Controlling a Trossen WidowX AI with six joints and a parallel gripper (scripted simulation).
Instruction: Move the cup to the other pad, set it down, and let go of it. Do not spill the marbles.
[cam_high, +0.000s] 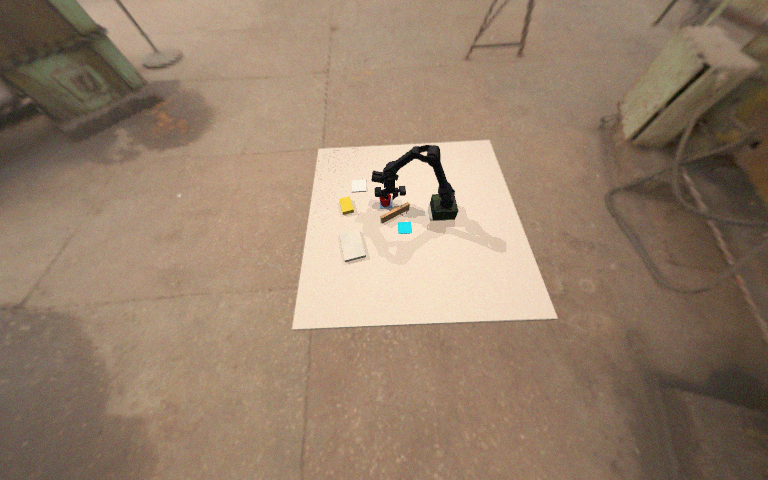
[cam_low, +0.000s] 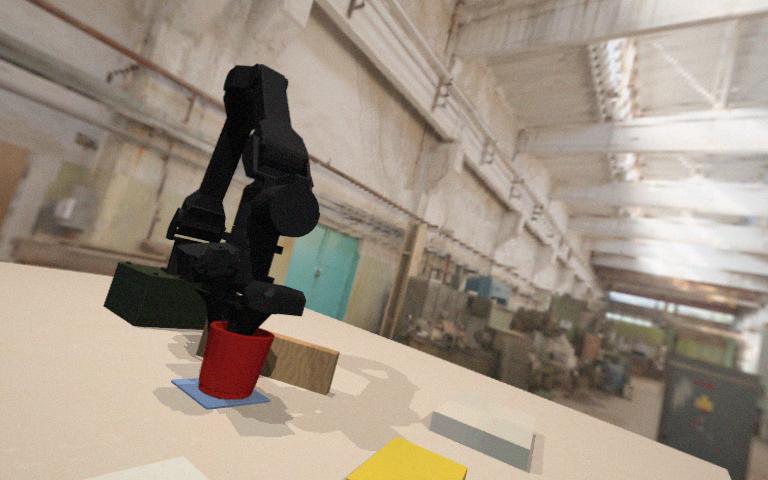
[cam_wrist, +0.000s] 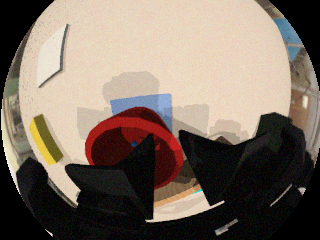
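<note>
Now: the cyan pad 170 mm to the left of my gripper tip, 110 mm behind it and 40 mm below it. The rest, counted from my gripper tip: red cup (30 mm ahead); yellow block (270 mm ahead, 70 mm to the left, 20 mm below); wooden block (90 mm to the left, 40 mm behind, 20 mm below).
</note>
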